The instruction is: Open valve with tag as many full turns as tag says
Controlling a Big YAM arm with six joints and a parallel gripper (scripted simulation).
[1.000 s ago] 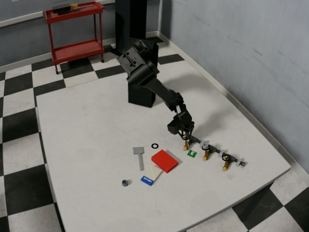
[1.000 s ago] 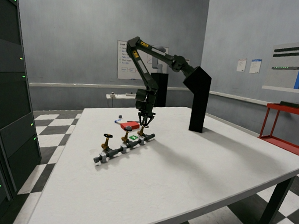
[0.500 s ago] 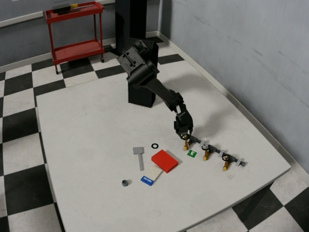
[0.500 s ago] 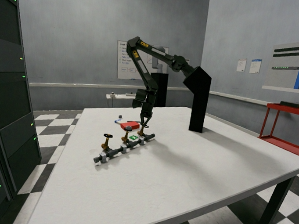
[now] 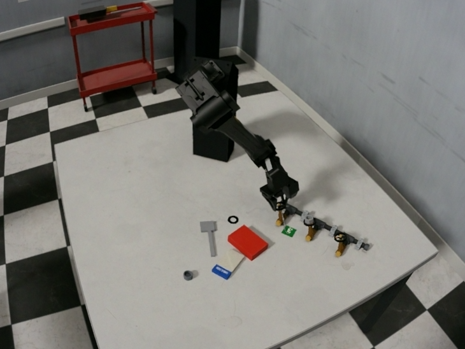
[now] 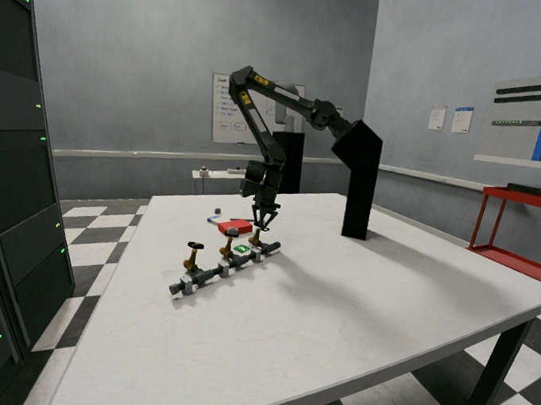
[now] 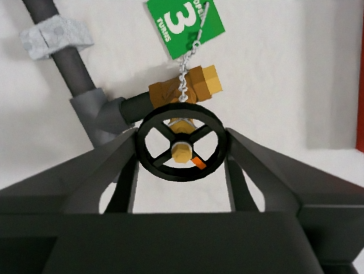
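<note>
Now: hand 70 mm short of the green tag, 20 mm to the left of it and 80 mm above it. The rest, counted from my hand: grey t-shaped tool (130 mm behind, 230 mm to the right, 70 mm below); then card (10 mm ahead, 280 mm to the right, 70 mm below); then red box (160 mm to the right, 60 mm below).
</note>
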